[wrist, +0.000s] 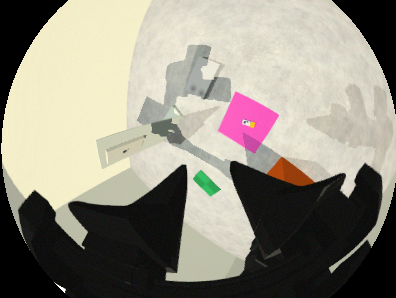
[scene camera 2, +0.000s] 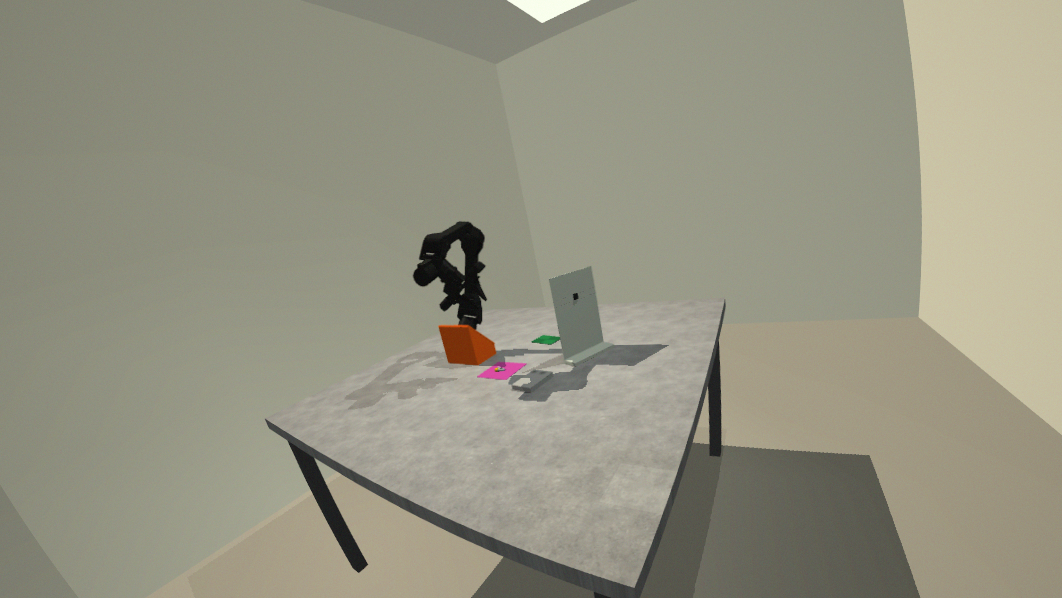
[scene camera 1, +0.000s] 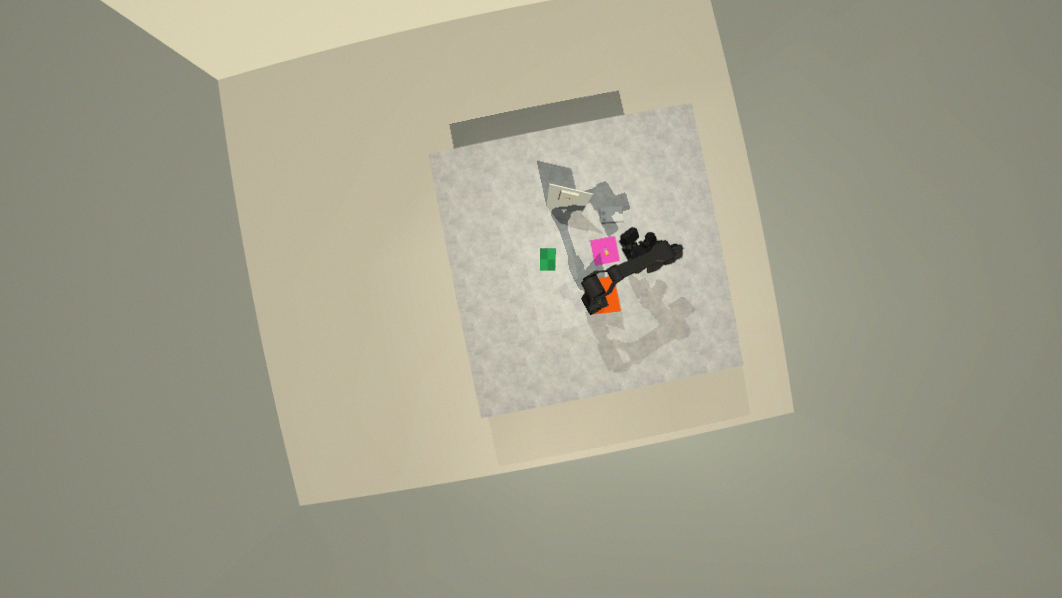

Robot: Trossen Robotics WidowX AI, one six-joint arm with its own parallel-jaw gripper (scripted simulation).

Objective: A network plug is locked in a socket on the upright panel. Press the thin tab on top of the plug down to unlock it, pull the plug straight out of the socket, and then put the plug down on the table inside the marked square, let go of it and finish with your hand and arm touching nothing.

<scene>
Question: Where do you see a grey panel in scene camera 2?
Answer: At 574, 298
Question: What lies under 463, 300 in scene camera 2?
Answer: The gripper.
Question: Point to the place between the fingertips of the gripper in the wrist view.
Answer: At 208, 167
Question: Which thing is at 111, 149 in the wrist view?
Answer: A grey panel.
</scene>
